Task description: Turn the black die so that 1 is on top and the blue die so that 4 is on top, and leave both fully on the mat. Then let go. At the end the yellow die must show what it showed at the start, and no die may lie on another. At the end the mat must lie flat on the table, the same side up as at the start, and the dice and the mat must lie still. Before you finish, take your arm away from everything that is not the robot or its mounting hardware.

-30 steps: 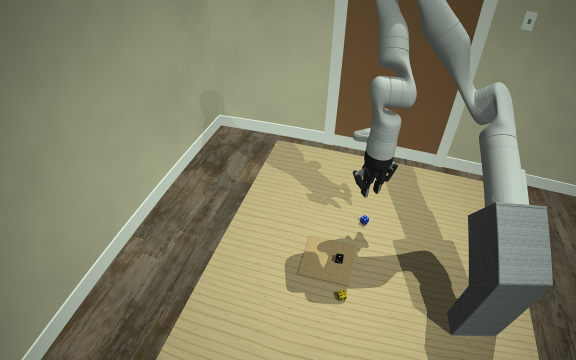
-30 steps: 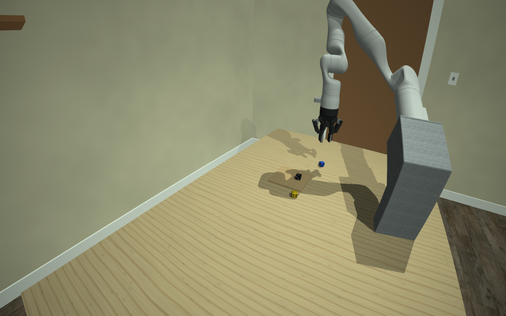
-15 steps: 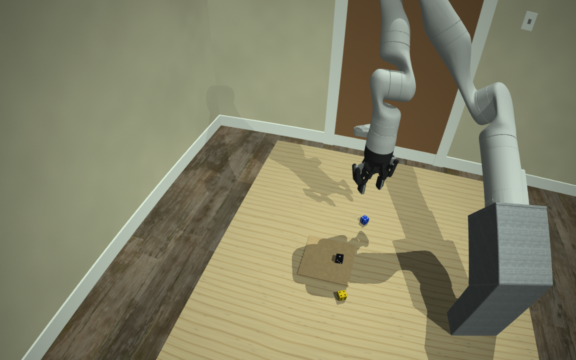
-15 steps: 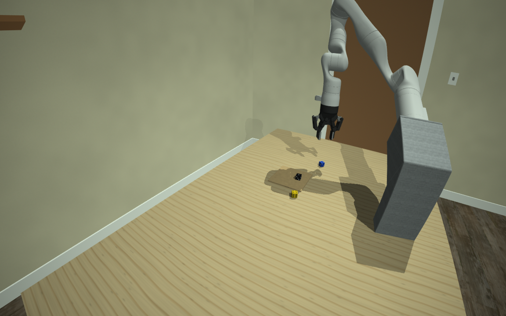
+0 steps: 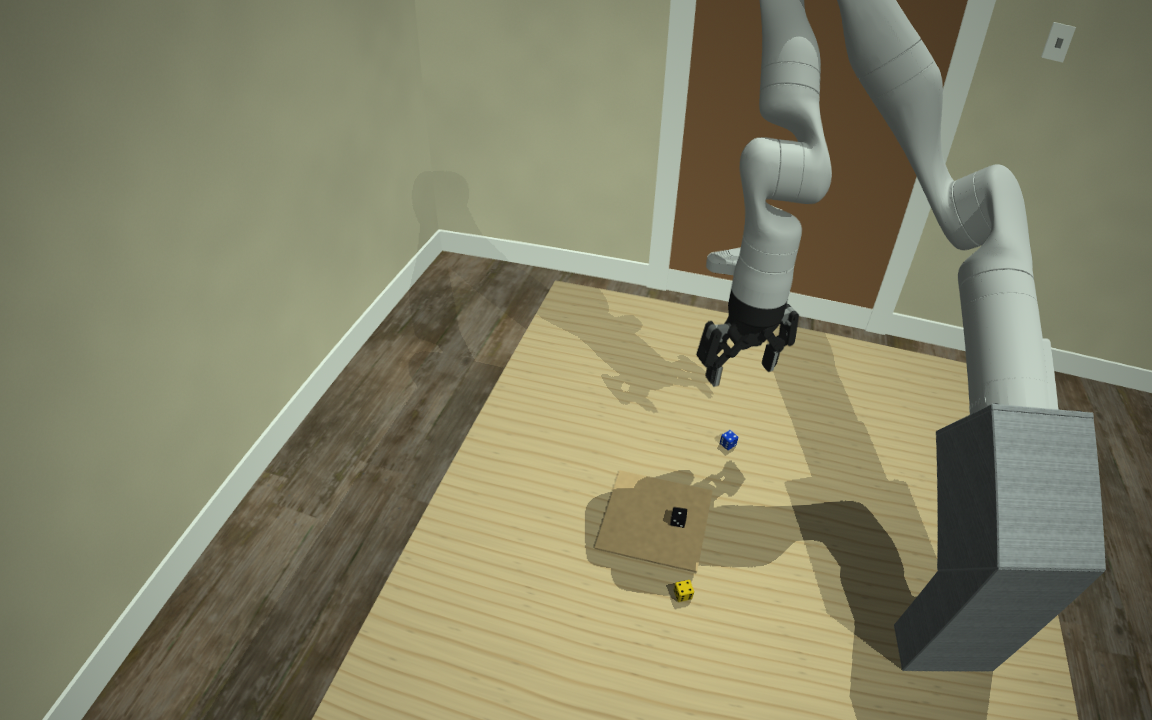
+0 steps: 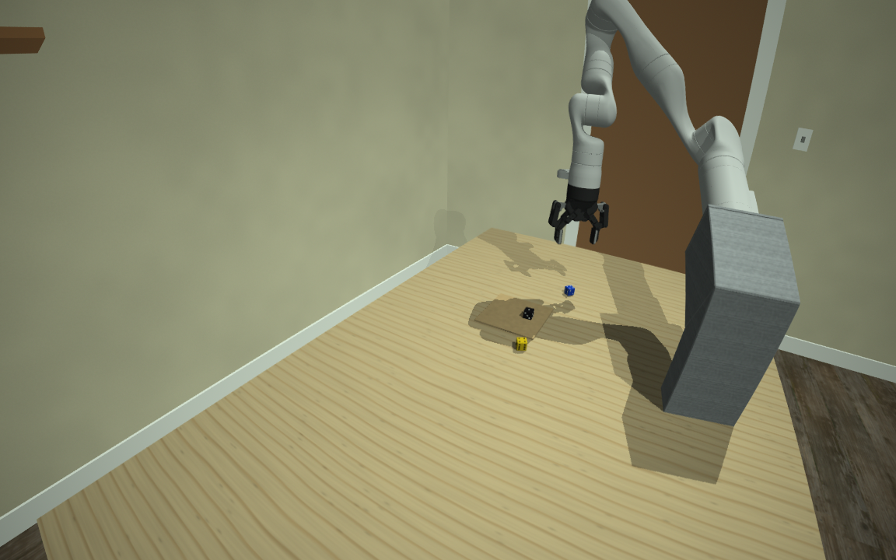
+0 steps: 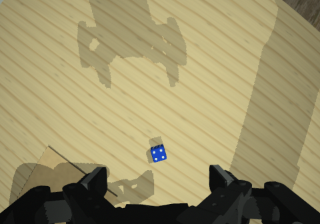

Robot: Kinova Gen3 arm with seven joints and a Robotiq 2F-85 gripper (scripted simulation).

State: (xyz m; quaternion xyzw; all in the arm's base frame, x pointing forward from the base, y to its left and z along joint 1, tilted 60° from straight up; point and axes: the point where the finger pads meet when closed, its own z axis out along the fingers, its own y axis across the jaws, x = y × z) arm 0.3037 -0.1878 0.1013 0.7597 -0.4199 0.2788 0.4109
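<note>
Right now the blue die is 1 cm behind my hand, 1 cm to the left of it and 13 cm below it. Round my hand: yellow die 5 cm ahead, 28 cm to the left, 13 cm below; then black die 6 cm ahead, 17 cm to the left, 13 cm below; then tan mat 9 cm ahead, 17 cm to the left, 14 cm below.
</note>
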